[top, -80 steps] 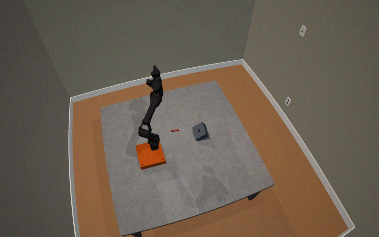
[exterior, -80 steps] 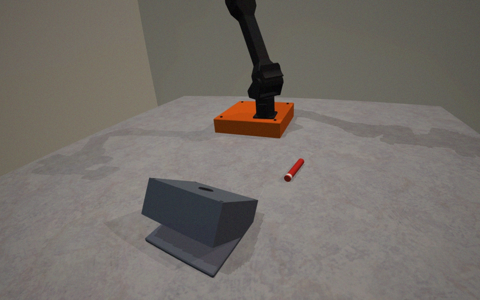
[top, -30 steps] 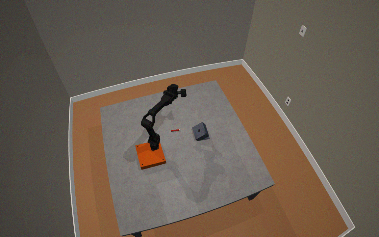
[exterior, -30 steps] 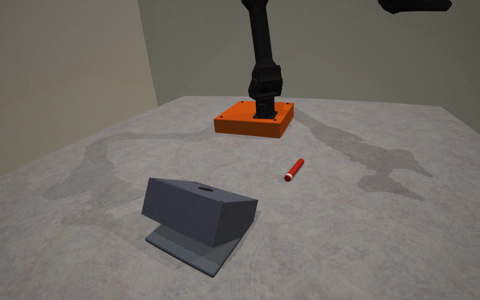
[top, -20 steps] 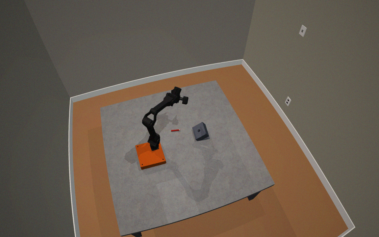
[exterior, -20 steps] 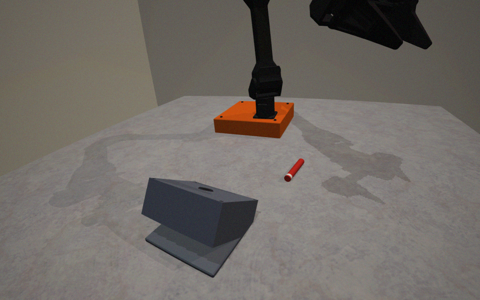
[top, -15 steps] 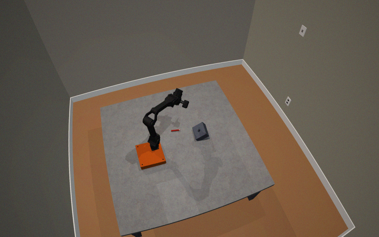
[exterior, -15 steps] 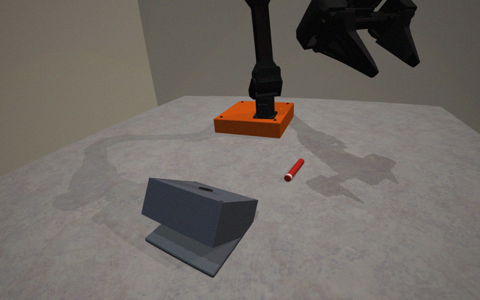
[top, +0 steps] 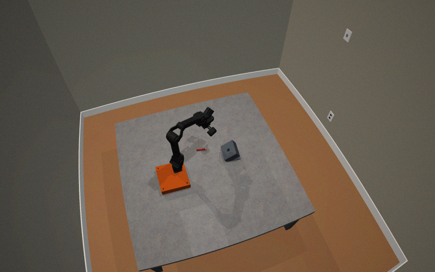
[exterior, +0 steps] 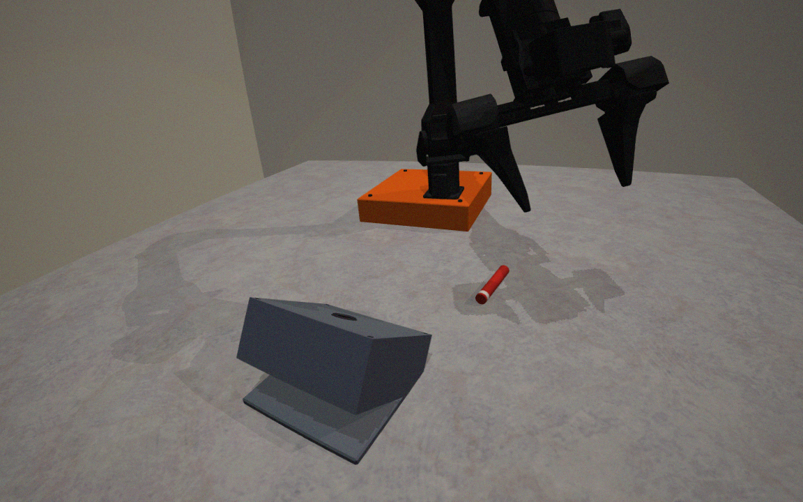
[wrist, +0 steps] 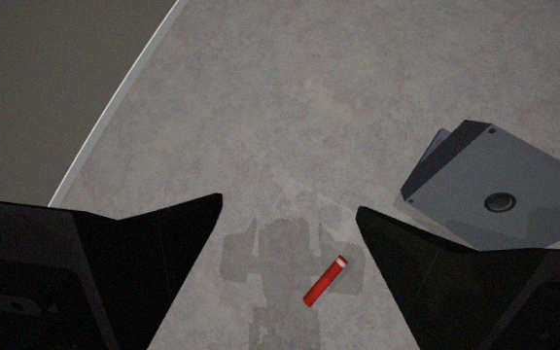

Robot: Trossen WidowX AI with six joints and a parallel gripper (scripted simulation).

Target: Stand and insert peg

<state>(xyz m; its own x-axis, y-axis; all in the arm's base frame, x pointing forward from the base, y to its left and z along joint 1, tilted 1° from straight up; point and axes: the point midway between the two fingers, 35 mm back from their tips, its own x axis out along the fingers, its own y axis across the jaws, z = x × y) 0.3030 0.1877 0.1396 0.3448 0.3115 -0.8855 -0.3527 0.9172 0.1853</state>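
The red peg is 14 cm below my gripper tip, 8 cm to the right of it and 7 cm behind it. From my gripper tip the other things lie so: sloped grey panel (19 cm to the right, 11 cm below, 11 cm ahead).
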